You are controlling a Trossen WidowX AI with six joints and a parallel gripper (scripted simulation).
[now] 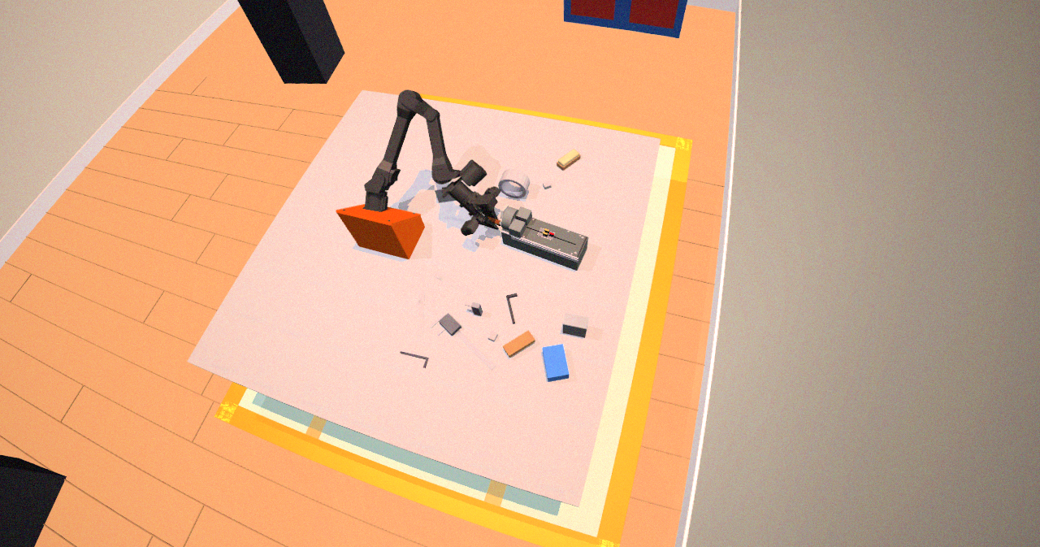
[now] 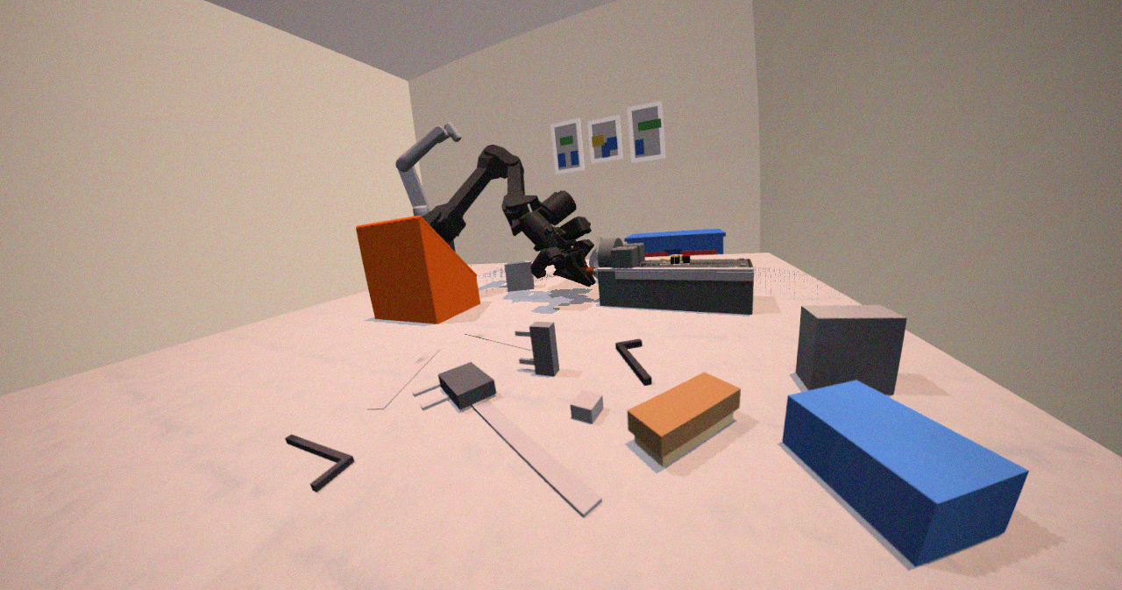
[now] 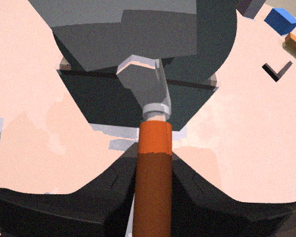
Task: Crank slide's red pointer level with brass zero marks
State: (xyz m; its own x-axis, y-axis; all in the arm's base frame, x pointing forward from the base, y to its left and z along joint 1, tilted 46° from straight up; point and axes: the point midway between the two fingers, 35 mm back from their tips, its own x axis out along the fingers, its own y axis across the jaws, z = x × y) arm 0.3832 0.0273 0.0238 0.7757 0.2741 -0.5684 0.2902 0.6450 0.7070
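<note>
Right now my gripper tip is 3 cm below the crank handle, 2 cm past it and 1 cm to the right of it. Also, from my gripper tip: red pointer 18 cm ahead, 5 cm above, 4 cm to the right; blue block 42 cm to the right, 24 cm ahead, 1 cm below.
</note>
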